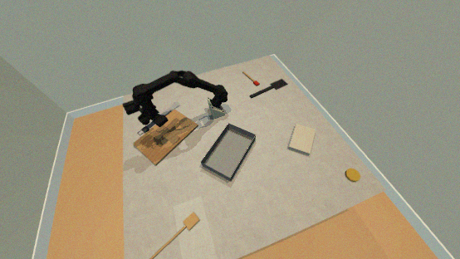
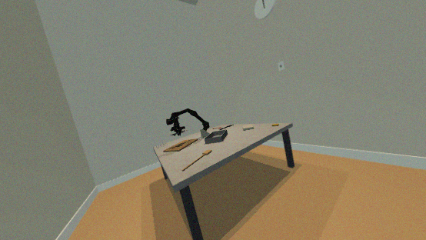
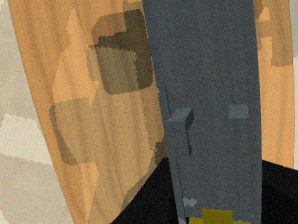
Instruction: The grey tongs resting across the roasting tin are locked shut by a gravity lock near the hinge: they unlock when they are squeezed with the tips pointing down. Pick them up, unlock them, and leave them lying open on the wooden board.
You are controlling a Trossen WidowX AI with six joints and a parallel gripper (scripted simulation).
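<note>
My gripper tip is 11 cm above the wooden board. From my gripper tip the other things lie so: yellow lock piece (4 cm above); then black spatula (10 cm behind, 82 cm to the left, 12 cm below); then roasting tin (28 cm ahead, 33 cm to the left, 10 cm below).
</note>
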